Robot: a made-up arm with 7 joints. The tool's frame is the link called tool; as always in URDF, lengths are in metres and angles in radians. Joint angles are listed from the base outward. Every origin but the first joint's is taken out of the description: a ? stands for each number. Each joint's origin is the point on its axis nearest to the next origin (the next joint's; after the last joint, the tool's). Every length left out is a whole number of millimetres.
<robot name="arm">
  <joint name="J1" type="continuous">
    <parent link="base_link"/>
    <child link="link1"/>
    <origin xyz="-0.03 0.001 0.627"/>
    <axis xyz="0 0 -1"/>
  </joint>
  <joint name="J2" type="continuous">
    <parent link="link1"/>
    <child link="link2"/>
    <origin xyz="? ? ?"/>
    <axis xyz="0 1 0"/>
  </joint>
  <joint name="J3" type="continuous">
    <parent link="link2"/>
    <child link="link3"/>
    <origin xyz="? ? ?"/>
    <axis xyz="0 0 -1"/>
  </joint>
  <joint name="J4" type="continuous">
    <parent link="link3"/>
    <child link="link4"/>
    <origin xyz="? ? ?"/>
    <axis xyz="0 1 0"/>
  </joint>
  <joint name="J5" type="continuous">
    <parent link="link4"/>
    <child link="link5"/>
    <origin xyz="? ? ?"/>
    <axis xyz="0 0 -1"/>
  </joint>
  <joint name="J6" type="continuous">
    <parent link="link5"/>
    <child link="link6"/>
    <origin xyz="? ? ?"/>
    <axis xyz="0 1 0"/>
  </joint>
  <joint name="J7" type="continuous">
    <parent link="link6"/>
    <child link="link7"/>
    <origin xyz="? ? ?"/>
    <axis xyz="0 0 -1"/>
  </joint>
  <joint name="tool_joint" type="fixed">
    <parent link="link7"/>
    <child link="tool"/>
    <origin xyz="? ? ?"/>
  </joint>
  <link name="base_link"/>
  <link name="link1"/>
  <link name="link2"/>
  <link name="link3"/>
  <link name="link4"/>
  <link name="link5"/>
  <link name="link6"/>
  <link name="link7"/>
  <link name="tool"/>
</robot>
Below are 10 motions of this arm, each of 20 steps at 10 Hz.
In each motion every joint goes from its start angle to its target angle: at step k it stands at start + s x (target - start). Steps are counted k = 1, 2, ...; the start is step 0. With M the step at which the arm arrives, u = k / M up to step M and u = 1 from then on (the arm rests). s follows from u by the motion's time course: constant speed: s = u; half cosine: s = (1 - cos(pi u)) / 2; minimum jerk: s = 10 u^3 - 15 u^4 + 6 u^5.
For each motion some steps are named. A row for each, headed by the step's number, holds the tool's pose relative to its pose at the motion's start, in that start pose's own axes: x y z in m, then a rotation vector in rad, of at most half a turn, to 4 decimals.
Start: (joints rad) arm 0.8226 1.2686 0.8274 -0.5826 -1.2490 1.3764 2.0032
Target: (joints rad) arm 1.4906 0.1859 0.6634 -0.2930 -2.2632 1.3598 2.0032
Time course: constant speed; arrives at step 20
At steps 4, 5, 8, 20:
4: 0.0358 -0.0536 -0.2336 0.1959 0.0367 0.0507
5: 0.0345 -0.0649 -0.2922 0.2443 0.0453 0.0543
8: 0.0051 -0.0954 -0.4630 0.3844 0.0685 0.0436
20: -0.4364 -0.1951 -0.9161 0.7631 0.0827 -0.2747

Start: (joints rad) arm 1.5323 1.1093 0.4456 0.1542 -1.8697 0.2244 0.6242
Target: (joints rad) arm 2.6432 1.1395 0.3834 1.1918 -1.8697 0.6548 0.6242
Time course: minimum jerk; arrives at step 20
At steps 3, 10, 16, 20:
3: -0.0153 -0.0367 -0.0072 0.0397 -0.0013 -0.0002
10: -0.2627 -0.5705 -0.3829 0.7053 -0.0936 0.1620
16: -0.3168 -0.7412 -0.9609 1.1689 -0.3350 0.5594
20: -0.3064 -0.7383 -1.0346 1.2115 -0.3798 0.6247

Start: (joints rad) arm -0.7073 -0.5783 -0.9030 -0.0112 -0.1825 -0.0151 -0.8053
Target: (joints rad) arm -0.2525 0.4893 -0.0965 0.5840 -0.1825 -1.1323 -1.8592
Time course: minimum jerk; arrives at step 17
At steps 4, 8, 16, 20:
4: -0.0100 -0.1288 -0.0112 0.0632 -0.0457 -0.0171
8: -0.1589 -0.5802 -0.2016 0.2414 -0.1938 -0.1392
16: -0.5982 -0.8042 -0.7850 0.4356 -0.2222 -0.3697
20: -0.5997 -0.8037 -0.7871 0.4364 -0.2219 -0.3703

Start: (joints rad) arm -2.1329 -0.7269 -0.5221 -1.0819 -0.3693 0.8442 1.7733
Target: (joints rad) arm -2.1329 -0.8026 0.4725 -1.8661 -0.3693 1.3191 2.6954
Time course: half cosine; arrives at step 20
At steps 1, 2, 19, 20:
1: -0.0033 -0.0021 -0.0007 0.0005 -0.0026 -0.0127
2: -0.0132 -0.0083 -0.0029 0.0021 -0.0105 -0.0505
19: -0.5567 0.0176 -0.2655 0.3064 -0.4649 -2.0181
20: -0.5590 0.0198 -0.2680 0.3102 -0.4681 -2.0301

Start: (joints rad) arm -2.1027 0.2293 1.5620 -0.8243 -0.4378 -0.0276 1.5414
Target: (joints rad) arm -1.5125 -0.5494 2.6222 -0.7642 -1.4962 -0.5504 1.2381
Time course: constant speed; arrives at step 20
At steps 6, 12, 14, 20:
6: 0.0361 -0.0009 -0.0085 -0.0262 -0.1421 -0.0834
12: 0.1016 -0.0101 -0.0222 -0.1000 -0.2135 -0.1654
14: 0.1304 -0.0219 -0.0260 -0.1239 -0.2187 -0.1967
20: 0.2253 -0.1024 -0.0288 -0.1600 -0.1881 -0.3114

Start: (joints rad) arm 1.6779 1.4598 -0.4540 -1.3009 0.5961 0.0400 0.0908
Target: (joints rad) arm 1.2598 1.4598 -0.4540 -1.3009 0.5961 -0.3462 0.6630
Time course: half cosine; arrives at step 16
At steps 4, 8, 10, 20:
4: -0.0153 0.0437 -0.0154 -0.0169 -0.0416 -0.0295
8: -0.0625 0.1416 -0.0565 -0.0308 -0.1434 -0.0955
10: -0.0935 0.1893 -0.0809 -0.0226 -0.1965 -0.1282
20: -0.1508 0.2578 -0.1226 0.0128 -0.2743 -0.1773

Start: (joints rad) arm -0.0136 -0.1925 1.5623 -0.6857 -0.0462 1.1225 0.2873
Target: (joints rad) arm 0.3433 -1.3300 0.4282 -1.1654 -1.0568 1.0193 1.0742
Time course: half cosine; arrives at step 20
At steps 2, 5, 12, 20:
2: 0.0021 -0.0315 -0.0083 0.0003 -0.0194 0.0197
5: 0.0126 -0.1876 -0.0694 0.0179 -0.1398 0.1078
12: 0.1163 -0.6756 -0.6514 0.3835 -0.9366 0.1945
20: 0.3106 -0.6886 -1.1848 0.8641 -1.5778 -0.0396

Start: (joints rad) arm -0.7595 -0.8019 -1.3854 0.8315 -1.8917 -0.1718 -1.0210
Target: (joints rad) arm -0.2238 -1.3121 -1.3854 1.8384 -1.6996 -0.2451 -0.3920
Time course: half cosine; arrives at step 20
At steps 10, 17, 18, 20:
10: -0.4002 -0.2000 -0.0382 0.1910 -0.5696 -0.8473
17: -0.7125 -0.1859 -0.2386 0.5049 -1.1045 -1.5490
18: -0.7276 -0.1800 -0.2563 0.5323 -1.1421 -1.5922
20: -0.7392 -0.1748 -0.2710 0.5553 -1.1730 -1.6269

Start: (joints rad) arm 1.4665 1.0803 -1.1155 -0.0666 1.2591 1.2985 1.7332
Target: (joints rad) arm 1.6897 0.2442 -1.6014 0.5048 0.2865 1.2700 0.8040
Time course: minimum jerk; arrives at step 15
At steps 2, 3, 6, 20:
2: -0.0021 -0.0069 -0.0136 0.0161 -0.0248 0.0208
3: -0.0067 -0.0202 -0.0418 0.0472 -0.0754 0.0612
6: -0.0451 -0.0861 -0.2596 0.2079 -0.4316 0.2784
20: -0.2271 0.0497 -0.9113 0.0843 -1.2656 0.3360

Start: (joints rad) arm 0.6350 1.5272 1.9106 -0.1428 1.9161 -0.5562 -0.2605
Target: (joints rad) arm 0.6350 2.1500 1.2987 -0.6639 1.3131 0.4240 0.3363
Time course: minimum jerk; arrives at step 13
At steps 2, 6, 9, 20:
2: -0.0117 -0.0206 0.0077 0.0439 0.0110 0.0022
6: -0.1643 -0.2672 0.0430 0.5199 0.2099 0.1867
9: -0.2952 -0.4039 0.0074 0.6554 0.4001 0.5843
20: -0.3541 -0.4310 -0.0119 0.5966 0.4424 0.7824

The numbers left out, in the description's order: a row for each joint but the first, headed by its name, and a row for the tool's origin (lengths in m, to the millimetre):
J2: -0.022 -0.004 0
J3: 0.014 0 0.608
J4: -0.027 -0.055 0
J5: 0.02 0 0.452
J6: -0.006 0.018 0
J7: 0.016 0 0.157
tool: 0.008 0.017 0

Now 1 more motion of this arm.
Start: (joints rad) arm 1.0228 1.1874 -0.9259 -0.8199 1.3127 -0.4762 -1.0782
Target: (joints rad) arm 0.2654 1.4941 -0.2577 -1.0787 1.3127 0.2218 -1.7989
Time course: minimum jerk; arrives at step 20
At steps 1, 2, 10, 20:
1: 0.0006 0.0006 -0.0003 0.0001 0.0008 0.0010
2: 0.0042 0.0043 -0.0019 0.0010 0.0060 0.0074
10: 0.1782 0.3125 -0.1392 0.0549 0.3159 0.4302
20: 0.1783 0.6949 -0.3338 0.1055 0.5716 0.8709

